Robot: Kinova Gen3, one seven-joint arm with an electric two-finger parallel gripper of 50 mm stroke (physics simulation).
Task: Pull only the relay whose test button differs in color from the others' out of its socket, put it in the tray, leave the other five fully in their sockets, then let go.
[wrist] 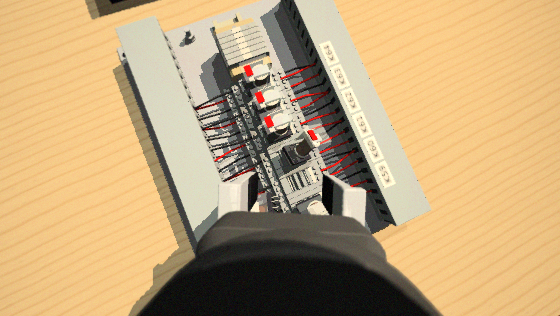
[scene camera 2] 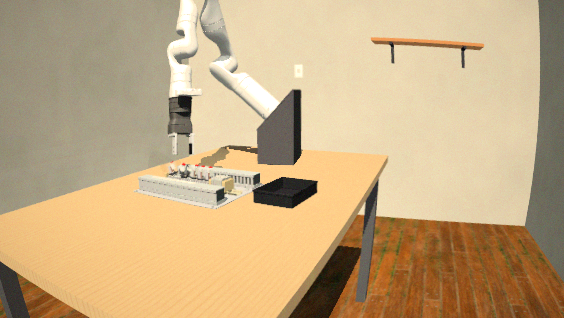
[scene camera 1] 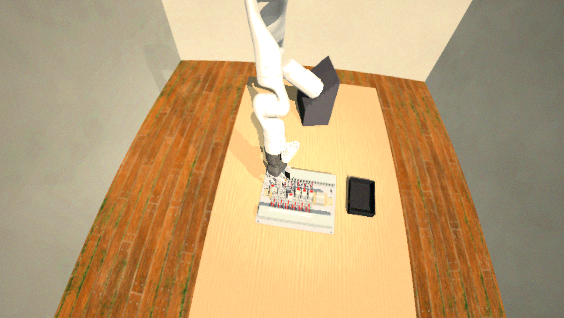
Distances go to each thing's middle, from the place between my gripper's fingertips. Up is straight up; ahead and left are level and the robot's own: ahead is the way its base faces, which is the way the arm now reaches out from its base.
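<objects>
Panel point(scene camera 1: 264, 200): 2 cm ahead of my hand, 7 cm to the left of it, 9 cm below it.
</objects>
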